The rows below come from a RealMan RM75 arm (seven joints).
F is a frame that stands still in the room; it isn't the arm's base.
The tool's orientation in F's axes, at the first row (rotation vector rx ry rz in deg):
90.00, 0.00, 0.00
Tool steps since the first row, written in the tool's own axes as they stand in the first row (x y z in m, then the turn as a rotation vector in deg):
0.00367, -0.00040, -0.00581, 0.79, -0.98, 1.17
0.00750, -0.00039, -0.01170, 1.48, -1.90, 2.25
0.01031, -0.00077, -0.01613, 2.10, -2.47, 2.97
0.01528, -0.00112, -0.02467, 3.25, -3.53, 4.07
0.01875, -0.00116, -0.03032, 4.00, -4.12, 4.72
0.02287, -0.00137, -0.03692, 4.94, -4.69, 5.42
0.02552, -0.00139, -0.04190, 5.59, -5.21, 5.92
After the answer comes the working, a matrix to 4 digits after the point.
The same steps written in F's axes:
0.00367, 0.00581, -0.00040, 0.79, -1.17, -0.98
0.00750, 0.01170, -0.00039, 1.48, -2.25, -1.90
0.01031, 0.01613, -0.00077, 2.10, -2.97, -2.47
0.01528, 0.02467, -0.00112, 3.25, -4.07, -3.53
0.01875, 0.03032, -0.00116, 4.00, -4.72, -4.12
0.02287, 0.03692, -0.00137, 4.94, -5.42, -4.69
0.02552, 0.04190, -0.00139, 5.59, -5.92, -5.21

The tool's axes in the first row as the columns of a matrix, in F's axes (rounded; the answer above uses it unrounded):
1.0000, 0.0000, 0.0000
0.0000, 0.0000, -1.0000
0.0000, 1.0000, 0.0000

